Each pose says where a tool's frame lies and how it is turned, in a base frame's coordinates. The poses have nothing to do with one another.
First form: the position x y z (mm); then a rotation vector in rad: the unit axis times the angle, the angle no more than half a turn.
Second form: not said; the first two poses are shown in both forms.
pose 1, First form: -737.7, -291.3, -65.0, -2.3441, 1.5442, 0.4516
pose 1, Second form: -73.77, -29.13, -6.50, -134.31, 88.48, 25.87
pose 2, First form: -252.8, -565.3, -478.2, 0.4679, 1.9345, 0.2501
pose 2, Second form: -25.28, -56.53, -47.82, 26.81, 110.84, 14.33
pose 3, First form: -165.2, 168.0, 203.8, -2.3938, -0.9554, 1.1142
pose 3, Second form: -16.52, 16.80, 20.38, -137.15, -54.74, 63.84
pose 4, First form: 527.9, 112.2, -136.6, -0.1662, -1.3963, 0.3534
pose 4, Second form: 52.79, 11.22, -13.66, -9.52, -80.00, 20.25
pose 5, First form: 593.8, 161.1, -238.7, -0.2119, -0.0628, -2.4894
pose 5, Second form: 59.38, 16.11, -23.87, -12.14, -3.60, -142.63
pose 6, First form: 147.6, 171.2, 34.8, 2.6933, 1.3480, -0.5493
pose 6, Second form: 14.76, 17.12, 3.48, 154.31, 77.23, -31.47
